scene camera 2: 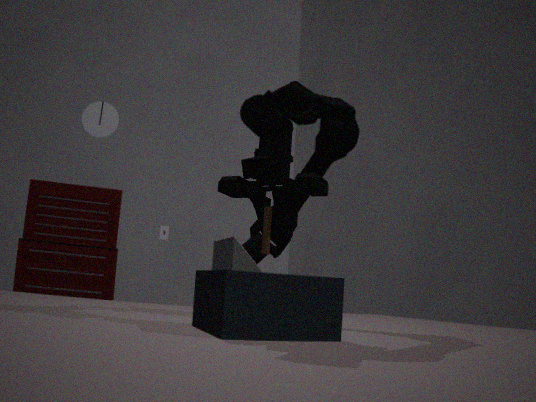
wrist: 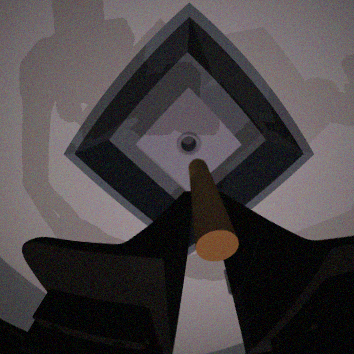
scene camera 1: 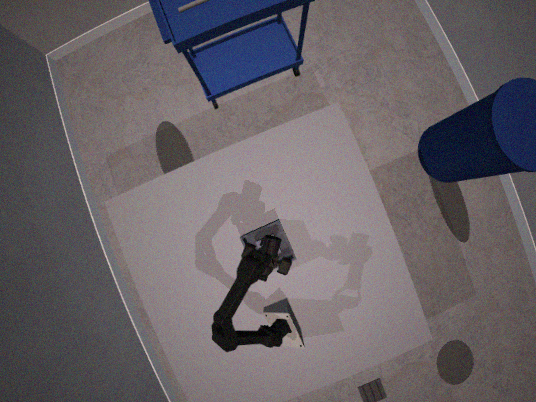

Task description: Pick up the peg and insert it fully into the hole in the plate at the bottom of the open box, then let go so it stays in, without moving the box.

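Observation:
The brown round peg hangs upright in my gripper, which is shut on it. Its lower end is above the rim of the open dark box in the second scene view. In the wrist view, a pale plate lies at the box's bottom with a round hole in its middle. The peg's far end appears just below the hole there, over the plate. The arm covers part of the box in the first scene view, and the front wall hides the inside in the second.
The arm's base stands by a grey wedge-shaped block, apart from the box. Farther off are a blue cart, a large blue cylinder and a red cabinet. Arm shadows cross the pale surface around the box.

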